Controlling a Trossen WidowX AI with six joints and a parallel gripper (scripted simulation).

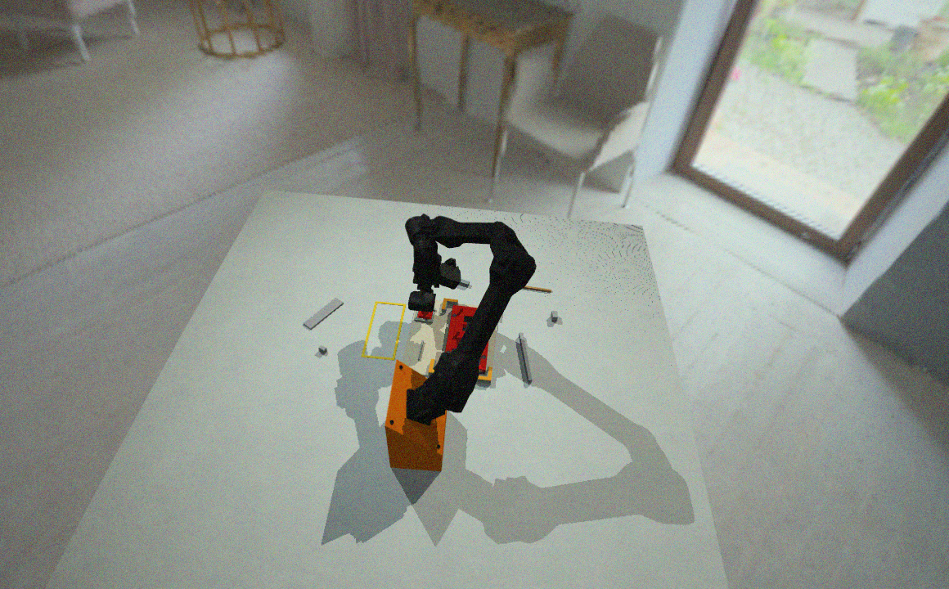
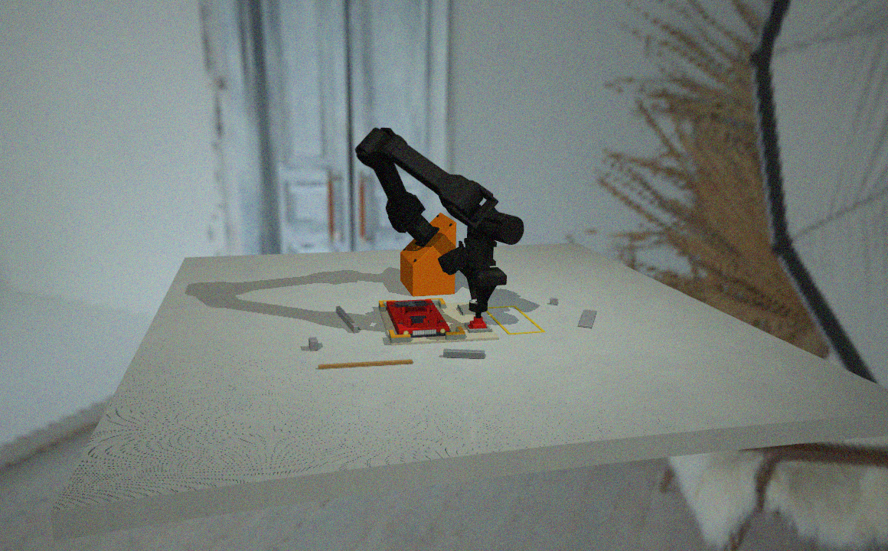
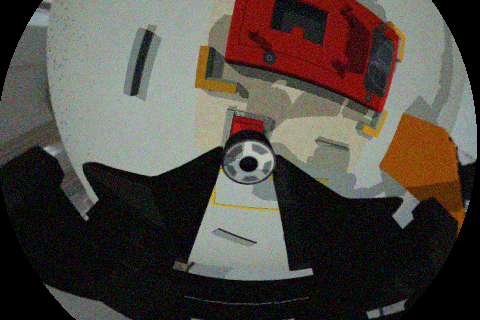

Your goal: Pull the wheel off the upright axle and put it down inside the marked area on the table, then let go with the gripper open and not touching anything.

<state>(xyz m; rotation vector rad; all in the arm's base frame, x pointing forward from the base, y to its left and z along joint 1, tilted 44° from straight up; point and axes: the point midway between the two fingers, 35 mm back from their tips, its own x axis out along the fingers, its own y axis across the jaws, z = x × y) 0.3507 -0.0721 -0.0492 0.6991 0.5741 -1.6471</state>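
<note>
Now: gripper tip 2 cm above the dark upright axle. Round my gripper tip: thin wooden rod (28 cm to the right, 11 cm ahead, 5 cm below); then grey wheel (right at my gripper tip).
</note>
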